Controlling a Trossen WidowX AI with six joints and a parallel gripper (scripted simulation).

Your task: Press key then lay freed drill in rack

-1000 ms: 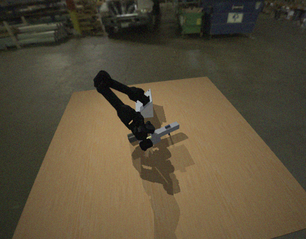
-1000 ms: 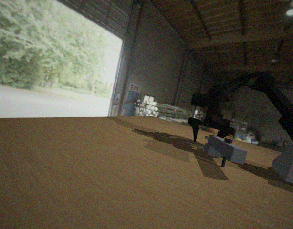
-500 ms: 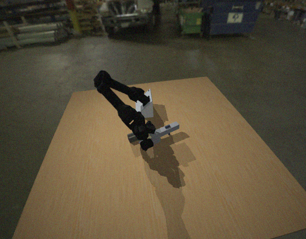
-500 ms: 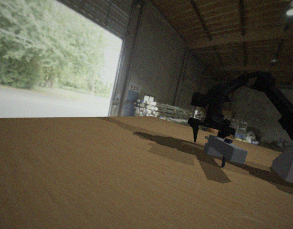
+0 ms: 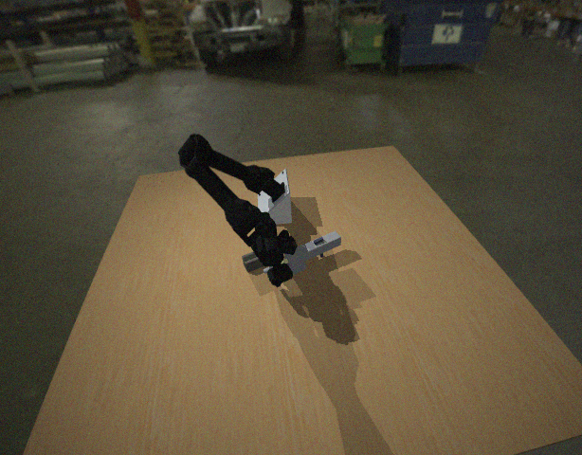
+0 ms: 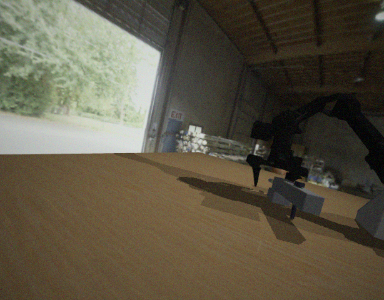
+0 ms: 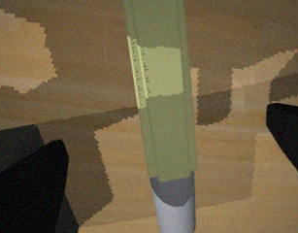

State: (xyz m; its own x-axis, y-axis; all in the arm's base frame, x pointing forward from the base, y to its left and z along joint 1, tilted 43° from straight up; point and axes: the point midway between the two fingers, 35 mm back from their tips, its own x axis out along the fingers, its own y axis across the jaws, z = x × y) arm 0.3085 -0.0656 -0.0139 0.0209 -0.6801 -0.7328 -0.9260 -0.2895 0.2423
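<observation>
The drill is 4 cm to the left of my gripper tip, 4 cm above it and 2 cm behind it. From my gripper tip the other things lie so: grey block: 13 cm to the left, 6 cm behind, 4 cm above; dark blue key: 15 cm to the left, 7 cm behind, 4 cm above; dark grey rack: 6 cm behind, 5 cm to the right, 1 cm above.
</observation>
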